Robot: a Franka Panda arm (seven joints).
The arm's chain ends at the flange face. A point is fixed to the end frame.
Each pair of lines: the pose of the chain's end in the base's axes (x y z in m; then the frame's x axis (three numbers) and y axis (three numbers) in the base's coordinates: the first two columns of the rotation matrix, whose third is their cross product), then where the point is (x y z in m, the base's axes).
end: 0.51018, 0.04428, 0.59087, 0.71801, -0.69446, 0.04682, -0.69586, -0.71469, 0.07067
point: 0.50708 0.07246 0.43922
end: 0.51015, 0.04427, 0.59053, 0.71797, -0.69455, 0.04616, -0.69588, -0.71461, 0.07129
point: 0.50691 0.07246 0.43889
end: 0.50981, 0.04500, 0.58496, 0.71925, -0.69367, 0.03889, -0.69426, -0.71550, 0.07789
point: 0.50505 0.07323 0.43336
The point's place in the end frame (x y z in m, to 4 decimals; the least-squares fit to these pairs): -0.0289 -0.0287 0.1488
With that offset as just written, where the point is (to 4 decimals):
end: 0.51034, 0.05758, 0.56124, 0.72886, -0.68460, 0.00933, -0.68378, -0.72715, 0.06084
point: 0.5037 0.0907 0.4107
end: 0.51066, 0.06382, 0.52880, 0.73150, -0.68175, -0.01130, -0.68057, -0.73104, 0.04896
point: 0.5029 0.1003 0.3791
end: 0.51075, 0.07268, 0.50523, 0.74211, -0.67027, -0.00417, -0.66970, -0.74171, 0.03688
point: 0.5044 0.1097 0.3556
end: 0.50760, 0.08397, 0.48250, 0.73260, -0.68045, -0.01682, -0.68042, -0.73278, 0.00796
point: 0.5033 0.1255 0.3340
